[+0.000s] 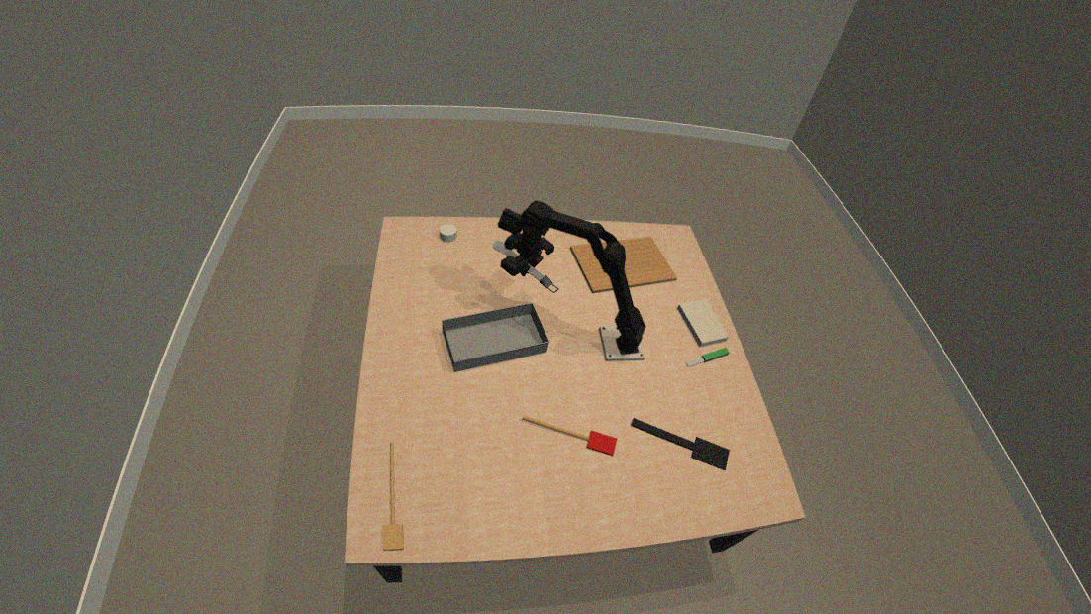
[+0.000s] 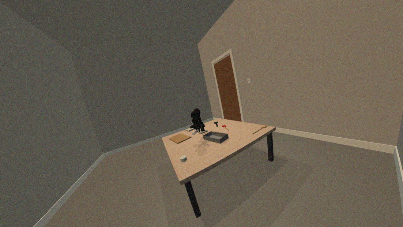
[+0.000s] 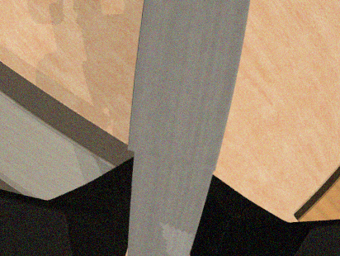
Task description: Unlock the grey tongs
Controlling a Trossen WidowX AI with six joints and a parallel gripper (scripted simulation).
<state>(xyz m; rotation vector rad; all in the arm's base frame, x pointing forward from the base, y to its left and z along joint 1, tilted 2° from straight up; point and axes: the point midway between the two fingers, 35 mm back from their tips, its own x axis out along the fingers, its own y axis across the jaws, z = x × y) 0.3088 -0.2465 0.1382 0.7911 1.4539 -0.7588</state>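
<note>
The wooden board lies 43 cm behind my gripper tip, 14 cm to the right of it and 12 cm below it. Also, from my gripper tip: white cup: 35 cm to the right, 22 cm ahead, 11 cm below; red spatula: 53 cm to the left, 12 cm below, 6 cm behind; grey roasting tin: 16 cm to the left, 12 cm ahead, 10 cm below.
</note>
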